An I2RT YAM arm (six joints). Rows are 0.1 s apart.
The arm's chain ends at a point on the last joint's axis. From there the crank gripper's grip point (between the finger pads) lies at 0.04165 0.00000 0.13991 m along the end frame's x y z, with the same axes.
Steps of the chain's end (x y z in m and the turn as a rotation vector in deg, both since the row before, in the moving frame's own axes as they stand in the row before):
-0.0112 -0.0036 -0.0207 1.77 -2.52 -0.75
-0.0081 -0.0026 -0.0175 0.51 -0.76 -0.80
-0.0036 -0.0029 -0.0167 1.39 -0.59 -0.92
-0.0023 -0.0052 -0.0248 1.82 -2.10 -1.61
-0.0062 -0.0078 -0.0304 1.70 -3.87 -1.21
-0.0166 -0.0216 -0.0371 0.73 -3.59 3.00
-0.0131 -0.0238 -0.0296 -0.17 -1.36 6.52
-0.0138 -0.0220 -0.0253 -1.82 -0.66 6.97
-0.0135 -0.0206 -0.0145 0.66 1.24 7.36
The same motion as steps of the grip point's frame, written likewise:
-0.0174 -0.0085 -0.0191 1.77 -2.52 -0.75
-0.0100 -0.0044 -0.0170 0.51 -0.76 -0.80
-0.0051 -0.0070 -0.0163 1.39 -0.59 -0.92
-0.0075 -0.0108 -0.0235 1.82 -2.10 -1.61
-0.0158 -0.0128 -0.0280 1.70 -3.87 -1.21
-0.0254 -0.0214 -0.0348 0.73 -3.59 3.00
-0.0167 -0.0188 -0.0287 -0.17 -1.36 6.52
-0.0160 -0.0126 -0.0250 -1.82 -0.66 6.97
-0.0107 -0.0167 -0.0154 0.66 1.24 7.36

